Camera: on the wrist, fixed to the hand. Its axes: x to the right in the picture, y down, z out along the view.
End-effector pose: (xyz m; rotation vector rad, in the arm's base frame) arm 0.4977 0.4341 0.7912 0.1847 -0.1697 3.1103
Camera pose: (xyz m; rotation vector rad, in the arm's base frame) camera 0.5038 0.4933 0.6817 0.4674 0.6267 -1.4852
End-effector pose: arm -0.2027 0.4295 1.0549 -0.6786 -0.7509 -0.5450
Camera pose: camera -0.1961 0.3197 0.9962 -1.2655 0.4809 0.6182
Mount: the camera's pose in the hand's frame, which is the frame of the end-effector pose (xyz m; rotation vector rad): -0.0182 -0.0473 -0.1139 -0.4626 0.4681 1.5902
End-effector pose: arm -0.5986 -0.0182 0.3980 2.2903 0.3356 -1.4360
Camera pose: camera -0.5351 0.0769 0.4476 1.5626 -0.7981 0.0071
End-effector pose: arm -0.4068 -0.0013 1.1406 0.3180 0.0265 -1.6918
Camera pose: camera -0.4288 0.0462 1.0275 0.2429 0.3951 0.0040
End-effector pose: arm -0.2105 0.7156 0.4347 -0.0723 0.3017 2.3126
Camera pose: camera -0.1685 0.7068 0.3177 0.5115 0.0180 -2.2337
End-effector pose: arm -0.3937 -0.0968 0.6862 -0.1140 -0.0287 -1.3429
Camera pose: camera -0.4490 -0.1009 0.5745 -0.1527 0.6459 0.2622
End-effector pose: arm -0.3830 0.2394 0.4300 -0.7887 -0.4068 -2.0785
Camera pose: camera -0.4575 0.2165 0.3327 -0.4991 0.7902 -0.7250
